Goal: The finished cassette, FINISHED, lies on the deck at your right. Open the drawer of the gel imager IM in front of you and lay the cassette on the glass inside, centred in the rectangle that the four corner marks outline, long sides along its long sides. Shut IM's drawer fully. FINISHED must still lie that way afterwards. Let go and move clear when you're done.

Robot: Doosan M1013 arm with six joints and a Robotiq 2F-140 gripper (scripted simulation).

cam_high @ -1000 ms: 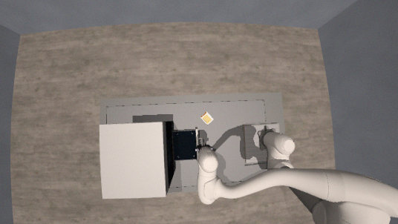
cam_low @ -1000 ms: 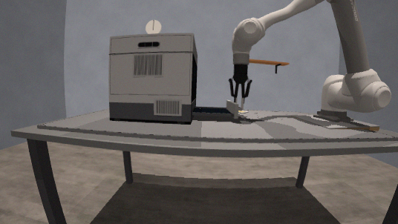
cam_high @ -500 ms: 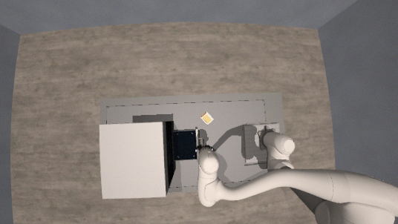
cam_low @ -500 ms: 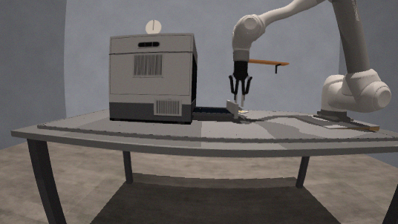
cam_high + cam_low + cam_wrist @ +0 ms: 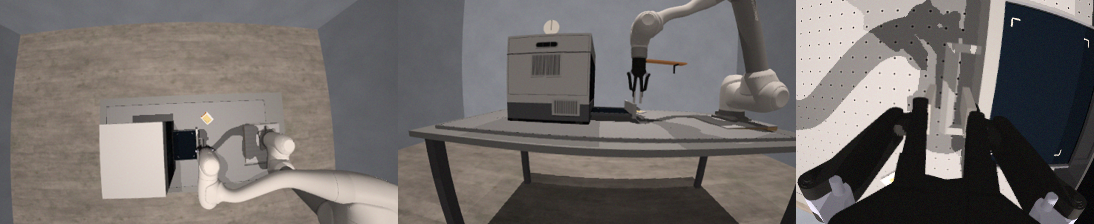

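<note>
The finished cassette is 23 cm to the right of my hand, 11 cm below it and 8 cm behind it.
</note>
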